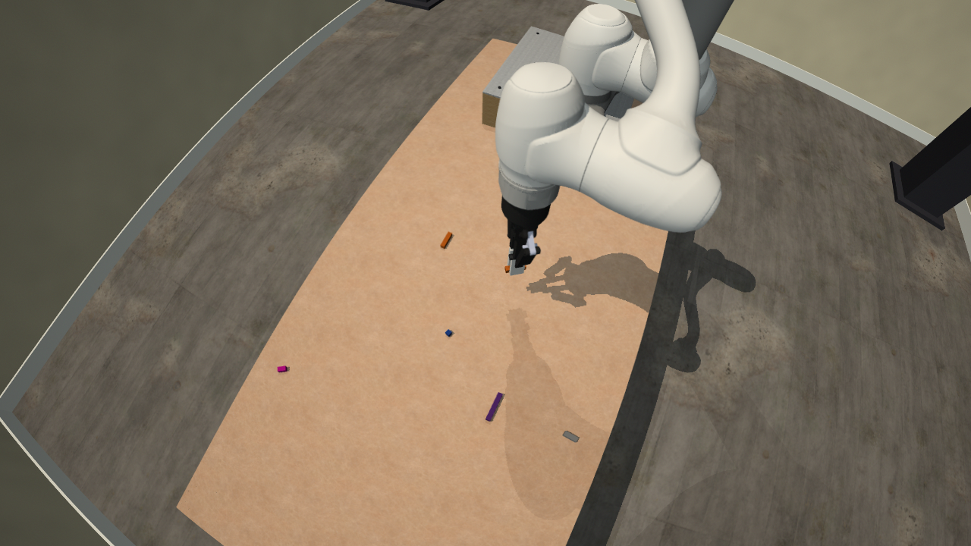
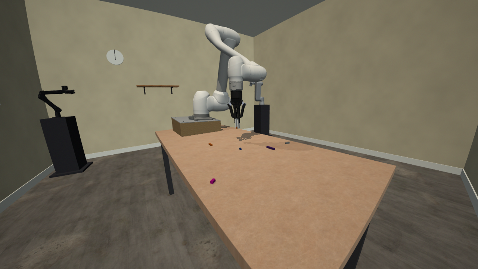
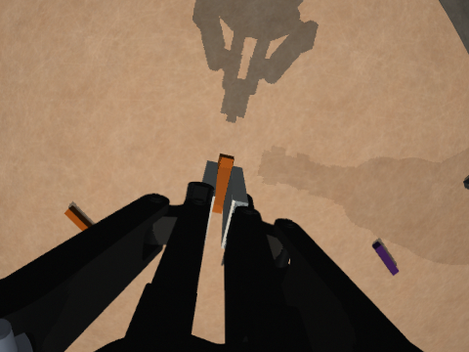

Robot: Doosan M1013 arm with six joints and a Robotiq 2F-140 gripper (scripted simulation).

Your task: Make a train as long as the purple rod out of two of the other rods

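Right now the magenta rod is 420 mm ahead of my hand, 330 mm to the right of it and 130 mm below it. Round my hand: purple rod (240 mm ahead, 130 mm below, 90 mm to the left); then blue rod (150 mm ahead, 130 mm below, 60 mm to the right); then orange rod (30 mm below).
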